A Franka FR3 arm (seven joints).
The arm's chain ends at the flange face. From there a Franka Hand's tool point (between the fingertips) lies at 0.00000 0.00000 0.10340 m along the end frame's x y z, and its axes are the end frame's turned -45 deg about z.
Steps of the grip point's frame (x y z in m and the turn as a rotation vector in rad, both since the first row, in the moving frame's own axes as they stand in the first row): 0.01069, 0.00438, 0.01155, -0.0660, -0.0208, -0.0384; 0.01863, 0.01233, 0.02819, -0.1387, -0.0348, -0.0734; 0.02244, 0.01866, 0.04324, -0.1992, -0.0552, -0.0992; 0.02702, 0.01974, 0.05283, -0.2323, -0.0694, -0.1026
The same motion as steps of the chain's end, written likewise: 0.00723, -0.01074, 0.01180, -0.0614, 0.0320, -0.0384; 0.01386, -0.01681, 0.02924, -0.1227, 0.0735, -0.0734; 0.01771, -0.02059, 0.04544, -0.1799, 0.1018, -0.0992; 0.02017, -0.02635, 0.05585, -0.2133, 0.1152, -0.1026
